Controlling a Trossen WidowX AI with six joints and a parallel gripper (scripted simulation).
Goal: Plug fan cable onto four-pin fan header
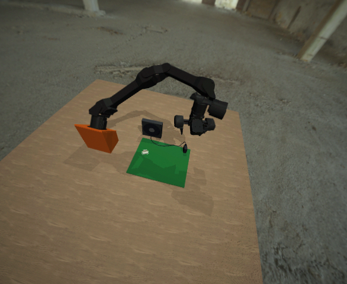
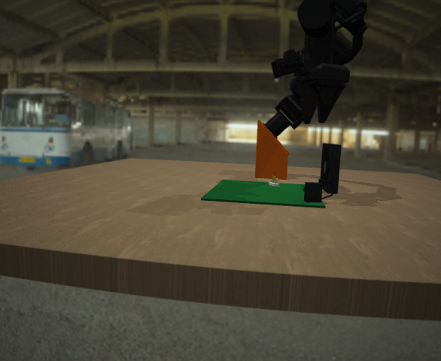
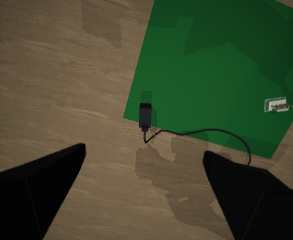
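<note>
My gripper tip is now 1 cm to the right of the black plug and 14 cm above it. Round my gripper tip: green board: 12 cm behind, 9 cm to the right, 17 cm below; white four-pin fan header: 22 cm behind, 8 cm to the right, 16 cm below; black fan: 22 cm behind, 6 cm to the left, 10 cm below.
</note>
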